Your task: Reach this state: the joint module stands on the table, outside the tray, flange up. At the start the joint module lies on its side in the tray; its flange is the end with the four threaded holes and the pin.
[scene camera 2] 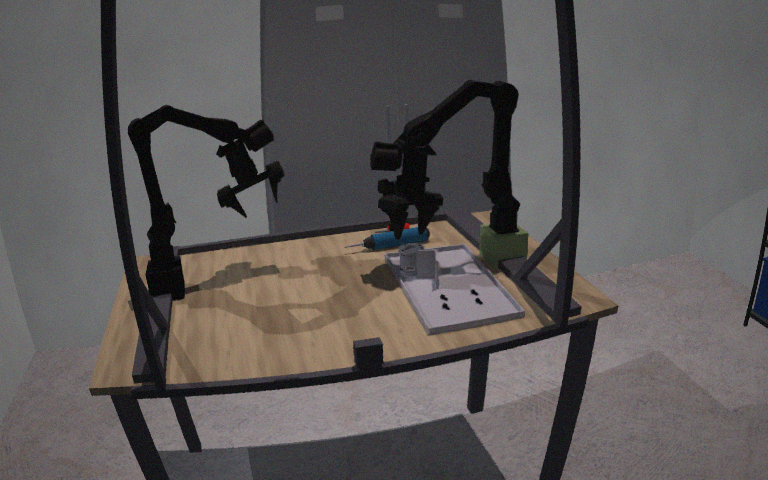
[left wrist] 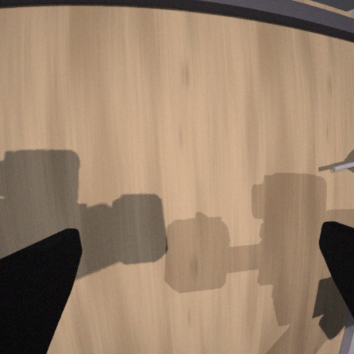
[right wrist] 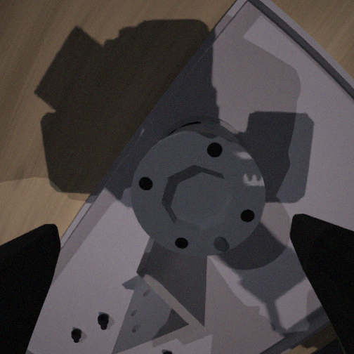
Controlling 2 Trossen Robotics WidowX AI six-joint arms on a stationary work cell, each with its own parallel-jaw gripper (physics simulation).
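Frame: origin at the left arm's base, x ahead, y left, z up, level; metres.
Seen in the pictures: left gripper, fingertip midpoint: (scene camera 2: pixel 261 209); right gripper, fingertip midpoint: (scene camera 2: pixel 409 236); left arm's base, link origin: (scene camera 2: pixel 162 264); right arm's base, link origin: (scene camera 2: pixel 504 229).
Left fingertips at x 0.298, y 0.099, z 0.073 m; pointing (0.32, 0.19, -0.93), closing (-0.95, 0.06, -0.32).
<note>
Pixels of each thing's top centre, then the offset from my left fingertips to it.
- grey joint module, top centre: (scene camera 2: pixel 411 246) dx +0.341, dy -0.184, dz -0.086 m
- tray, top centre: (scene camera 2: pixel 449 280) dx +0.395, dy -0.297, dz -0.137 m
- grey bracket, top centre: (scene camera 2: pixel 428 255) dx +0.354, dy -0.267, dz -0.079 m
- green block, top centre: (scene camera 2: pixel 504 229) dx +0.593, dy -0.198, dz -0.071 m
The grey joint module (scene camera 2: pixel 406 260) (right wrist: pixel 155 210) stands in the tray (scene camera 2: pixel 475 324) (right wrist: pixel 302 47), near its back left corner in the scene view. Its round flange faces up, with four dark holes and a pin around an angular recess. My right gripper (scene camera 2: pixel 410 235) (right wrist: pixel 176 231) is open and empty, pointing down above the module; in the right wrist view the flange shows between and beyond the fingertips. My left gripper (scene camera 2: pixel 261 209) (left wrist: pixel 202 238) is open and empty, high above the left half of the table. The module does not show in the left wrist view.
A grey bracket (scene camera 2: pixel 425 264) (right wrist: pixel 182 280) stands in the tray close beside the module. Several small black screws (scene camera 2: pixel 444 297) (right wrist: pixel 103 320) stand in the tray. A blue screwdriver (scene camera 2: pixel 399 238) and a red object (scene camera 2: pixel 398 226) lie behind it. A green block (scene camera 2: pixel 504 243) is under the right arm's base.
</note>
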